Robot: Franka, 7 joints.
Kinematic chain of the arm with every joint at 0, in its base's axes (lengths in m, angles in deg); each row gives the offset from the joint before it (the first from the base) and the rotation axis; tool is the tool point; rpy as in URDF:
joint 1: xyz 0 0 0.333 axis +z
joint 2: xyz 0 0 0 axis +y
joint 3: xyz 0 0 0.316 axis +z
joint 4: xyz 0.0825 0 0 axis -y
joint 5: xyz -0.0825 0 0.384 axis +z
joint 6: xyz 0 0 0 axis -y
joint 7: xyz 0.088 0 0 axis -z
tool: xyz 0 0 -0.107 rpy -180 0 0
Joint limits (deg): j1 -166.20..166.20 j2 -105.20..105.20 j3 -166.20..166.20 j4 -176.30..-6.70 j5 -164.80..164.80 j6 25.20..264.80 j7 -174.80..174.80
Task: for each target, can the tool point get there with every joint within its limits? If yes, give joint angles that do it. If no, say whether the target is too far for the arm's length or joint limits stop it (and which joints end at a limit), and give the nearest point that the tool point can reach.
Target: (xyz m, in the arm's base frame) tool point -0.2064 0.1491 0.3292
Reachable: yes | joints -135.27 -75.11 -117.27 -161.30 -118.83 231.16 20.88
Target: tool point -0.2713 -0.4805 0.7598
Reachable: yes | joints -46.10 -17.06 -67.02 -91.11 -119.27 164.00 12.69
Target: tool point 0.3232 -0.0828 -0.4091
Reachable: no: joint limits stop it (at a limit: joint 2) | nearest point 0.3190 -0.0817 -0.3588 | short by 0.051 m
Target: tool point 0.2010 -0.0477 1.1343
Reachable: yes | joints -15.73 -15.54 -3.08 -57.65 -21.21 178.53 73.47
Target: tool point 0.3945 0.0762 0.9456
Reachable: yes | joints 51.24 26.94 -61.73 -25.46 113.13 225.94 -134.51
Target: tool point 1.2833 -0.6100 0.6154
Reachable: no: too far | nearest point 0.7600 -0.3612 0.5002 | short by 0.591 m
